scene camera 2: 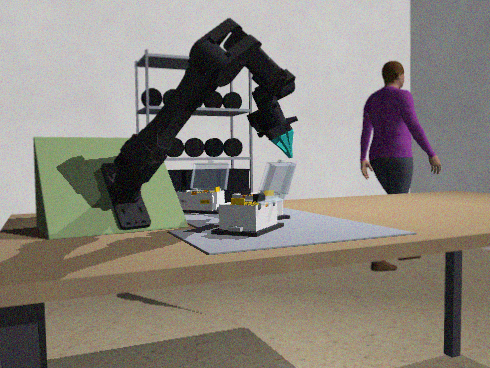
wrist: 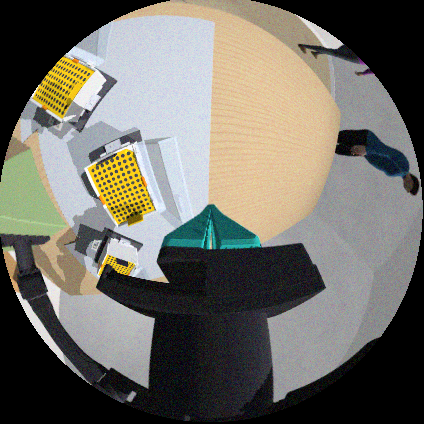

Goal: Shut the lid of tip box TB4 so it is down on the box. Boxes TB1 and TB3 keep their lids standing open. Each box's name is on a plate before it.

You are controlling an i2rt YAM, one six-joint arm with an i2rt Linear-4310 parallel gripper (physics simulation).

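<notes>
Tip box TB4 stands in the middle of the wrist view, its yellow rack showing. Its clear lid stands open, steeply raised. My teal gripper is shut and empty, its fingertips a little above the lid's top edge in the scene view and beside the lid's outer side in the wrist view. TB1 is at upper left in the wrist view, with its lid open. TB3 is at lower left there; its lid is hard to make out. The name plates are unreadable.
The boxes stand on a grey-blue mat on the wooden table. A green slanted block stands by the arm base. A shelf rack and a person in purple are behind the table.
</notes>
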